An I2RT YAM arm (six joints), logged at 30 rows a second.
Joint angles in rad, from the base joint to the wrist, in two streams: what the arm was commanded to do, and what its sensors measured. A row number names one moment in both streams.
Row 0, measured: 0.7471 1.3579 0.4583 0.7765 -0.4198 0.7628
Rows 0 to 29, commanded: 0.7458 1.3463 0.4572 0.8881 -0.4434 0.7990; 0.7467 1.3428 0.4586 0.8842 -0.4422 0.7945; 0.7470 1.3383 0.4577 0.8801 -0.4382 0.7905; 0.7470 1.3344 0.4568 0.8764 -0.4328 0.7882; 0.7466 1.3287 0.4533 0.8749 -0.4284 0.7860; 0.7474 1.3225 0.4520 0.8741 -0.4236 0.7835; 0.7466 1.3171 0.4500 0.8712 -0.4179 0.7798; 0.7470 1.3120 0.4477 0.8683 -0.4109 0.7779; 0.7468 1.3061 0.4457 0.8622 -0.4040 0.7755; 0.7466 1.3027 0.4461 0.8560 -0.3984 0.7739; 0.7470 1.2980 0.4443 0.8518 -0.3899 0.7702; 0.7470 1.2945 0.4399 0.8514 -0.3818 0.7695; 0.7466 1.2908 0.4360 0.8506 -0.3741 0.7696; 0.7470 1.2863 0.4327 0.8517 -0.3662 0.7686; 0.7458 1.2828 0.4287 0.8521 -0.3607 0.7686; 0.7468 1.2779 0.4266 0.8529 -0.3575 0.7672; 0.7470 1.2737 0.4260 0.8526 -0.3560 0.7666; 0.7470 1.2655 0.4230 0.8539 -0.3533 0.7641; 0.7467 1.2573 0.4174 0.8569 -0.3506 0.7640; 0.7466 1.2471 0.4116 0.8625 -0.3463 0.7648; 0.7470 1.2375 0.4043 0.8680 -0.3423 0.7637; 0.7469 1.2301 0.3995 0.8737 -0.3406 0.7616; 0.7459 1.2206 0.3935 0.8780 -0.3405 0.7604; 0.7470 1.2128 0.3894 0.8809 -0.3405 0.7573; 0.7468 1.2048 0.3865 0.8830 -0.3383 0.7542; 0.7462 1.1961 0.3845 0.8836 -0.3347 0.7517; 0.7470 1.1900 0.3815 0.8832 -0.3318 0.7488; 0.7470 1.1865 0.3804 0.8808 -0.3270 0.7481; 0.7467 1.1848 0.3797 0.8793 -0.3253 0.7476; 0.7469 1.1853 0.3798 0.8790 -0.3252 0.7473
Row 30, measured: 0.7471 1.2171 0.3744 0.7773 -0.3370 0.7494
